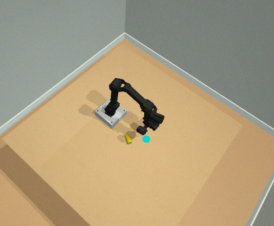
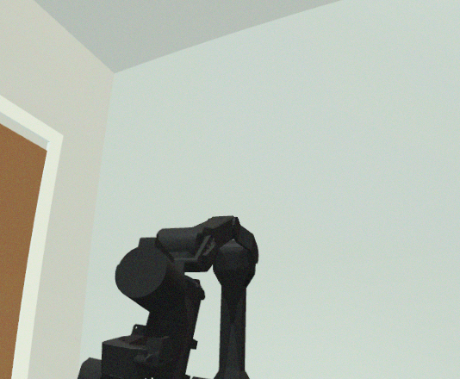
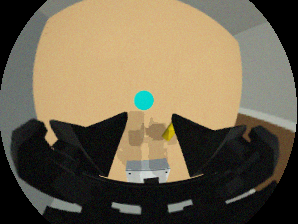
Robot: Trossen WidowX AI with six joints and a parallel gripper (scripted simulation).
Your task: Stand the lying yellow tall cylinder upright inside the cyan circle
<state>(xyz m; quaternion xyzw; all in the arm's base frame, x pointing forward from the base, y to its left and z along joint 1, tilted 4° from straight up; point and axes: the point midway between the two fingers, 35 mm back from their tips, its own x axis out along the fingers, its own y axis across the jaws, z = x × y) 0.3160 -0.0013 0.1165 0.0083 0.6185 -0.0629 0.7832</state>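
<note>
Right now the yellow tall cylinder is 100 mm behind my gripper tip, 90 mm to the right of it and 110 mm below it. Also, from my gripper tip: cyan circle: 10 mm ahead, 130 mm below.
</note>
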